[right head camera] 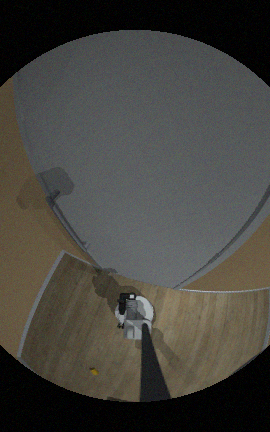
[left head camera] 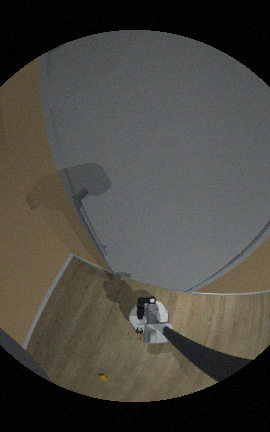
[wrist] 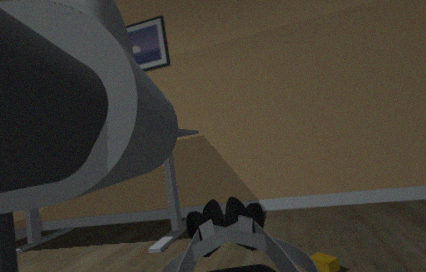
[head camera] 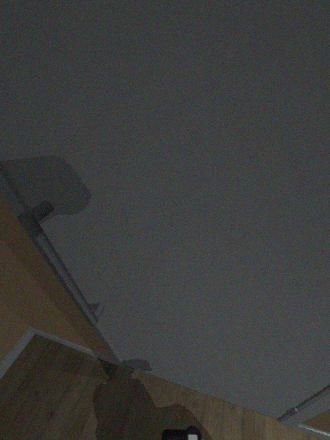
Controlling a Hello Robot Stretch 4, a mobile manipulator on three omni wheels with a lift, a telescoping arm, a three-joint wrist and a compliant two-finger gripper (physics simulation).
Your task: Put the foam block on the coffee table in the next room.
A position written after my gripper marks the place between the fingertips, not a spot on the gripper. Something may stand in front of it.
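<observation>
Gripper, mine (wrist: 224, 215). Framed picture (wrist: 148, 39), tan wall (wrist: 293, 111). Grey door (head camera: 170, 159), (left head camera: 159, 144), (right head camera: 149, 152).
</observation>
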